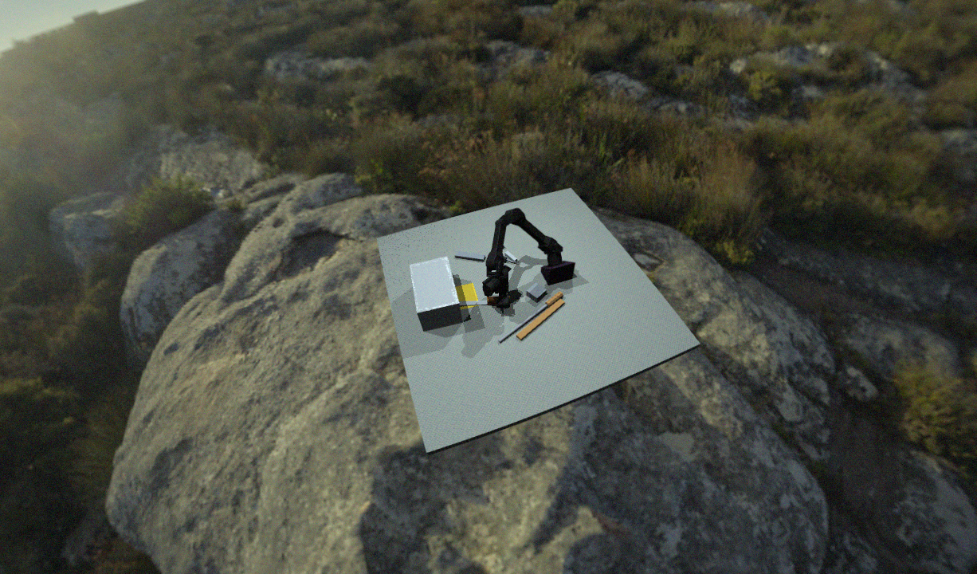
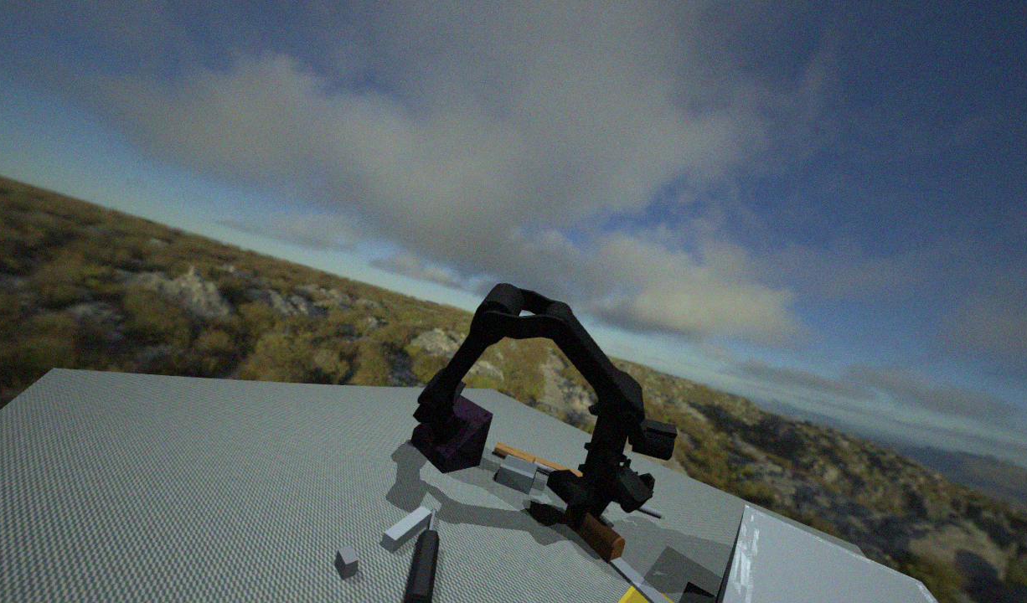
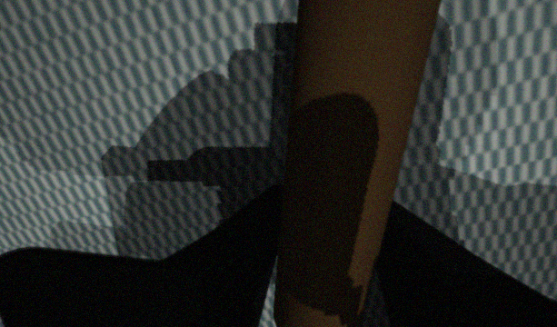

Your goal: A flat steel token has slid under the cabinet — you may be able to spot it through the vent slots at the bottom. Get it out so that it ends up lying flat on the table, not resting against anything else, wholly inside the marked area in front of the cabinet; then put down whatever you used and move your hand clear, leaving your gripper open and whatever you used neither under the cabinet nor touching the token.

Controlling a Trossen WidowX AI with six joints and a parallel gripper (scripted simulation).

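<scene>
Right now my gripper tip is 17 cm past the grey block, 3 cm to the right of it and 1 cm below it. Also, from my gripper tip: grey bar 25 cm to the right, 16 cm behind; then small grey cube 35 cm to the right, 15 cm behind; then wooden stick 17 cm to the left, 12 cm behind.
</scene>
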